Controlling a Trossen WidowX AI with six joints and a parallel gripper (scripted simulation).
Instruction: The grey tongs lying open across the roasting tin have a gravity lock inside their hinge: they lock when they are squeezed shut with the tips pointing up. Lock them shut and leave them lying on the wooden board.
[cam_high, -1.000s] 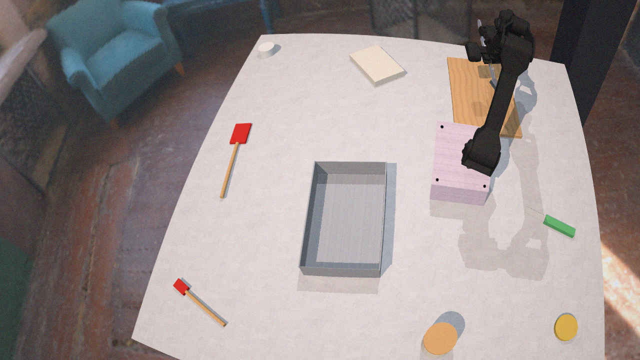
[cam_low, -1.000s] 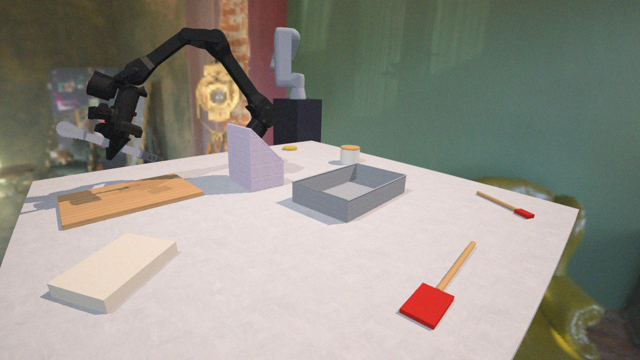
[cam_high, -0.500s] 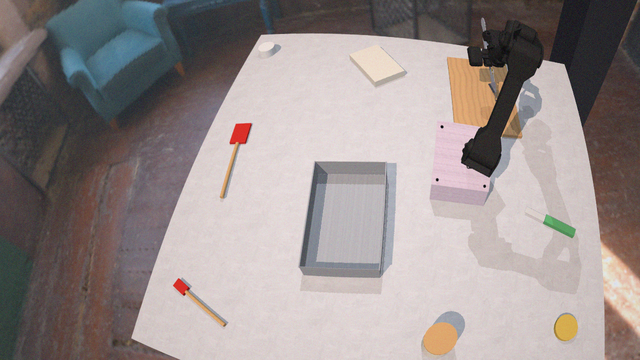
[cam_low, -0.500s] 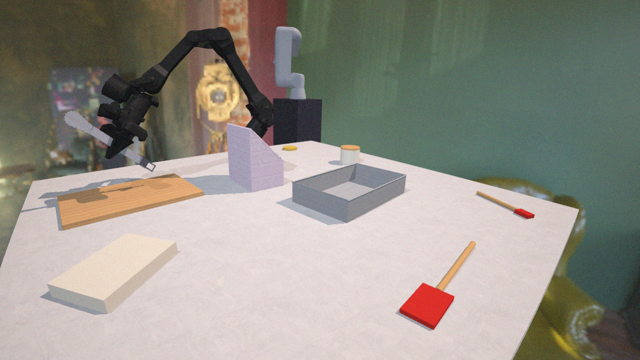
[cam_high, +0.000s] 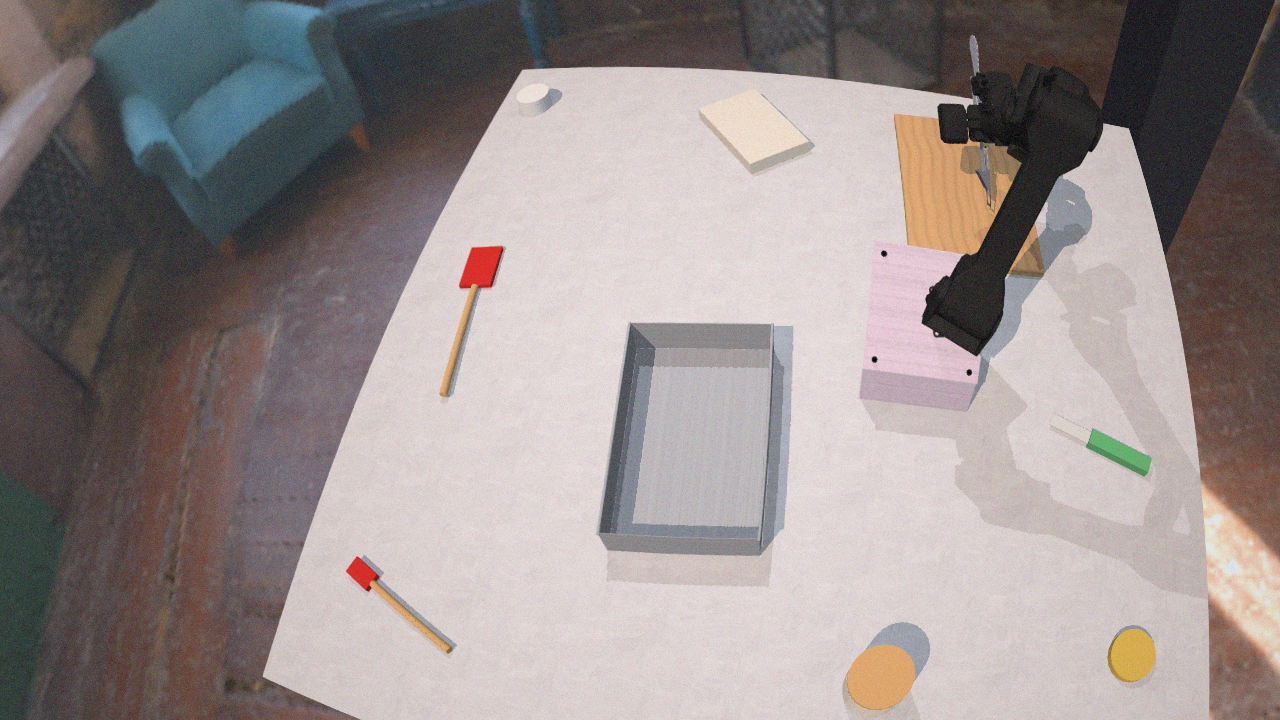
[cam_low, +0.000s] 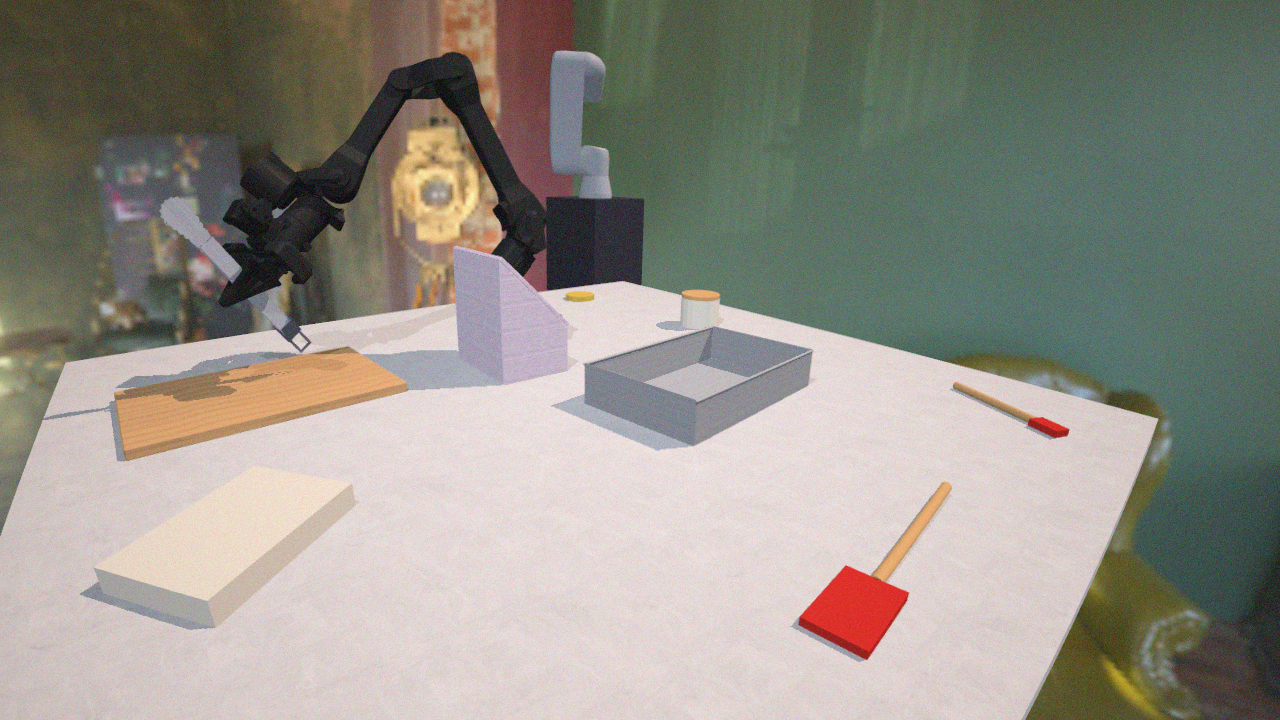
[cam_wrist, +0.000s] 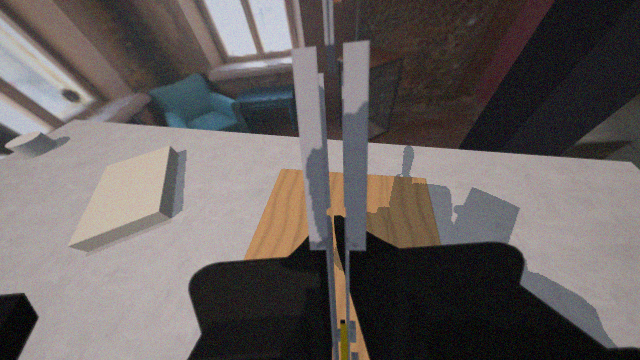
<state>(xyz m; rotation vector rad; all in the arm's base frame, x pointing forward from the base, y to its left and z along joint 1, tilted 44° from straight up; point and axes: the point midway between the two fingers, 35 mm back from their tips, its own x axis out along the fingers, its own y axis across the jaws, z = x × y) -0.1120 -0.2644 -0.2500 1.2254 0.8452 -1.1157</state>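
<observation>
Now: the wooden board 13 cm below my gripper tip and 3 cm to the left of it. Round my gripper tip: green-handled knife: 51 cm to the left, 14 cm behind, 13 cm below; grey roasting tin: 50 cm to the left, 44 cm ahead, 11 cm below; cream block: 38 cm ahead, 13 cm below, 10 cm to the right.
</observation>
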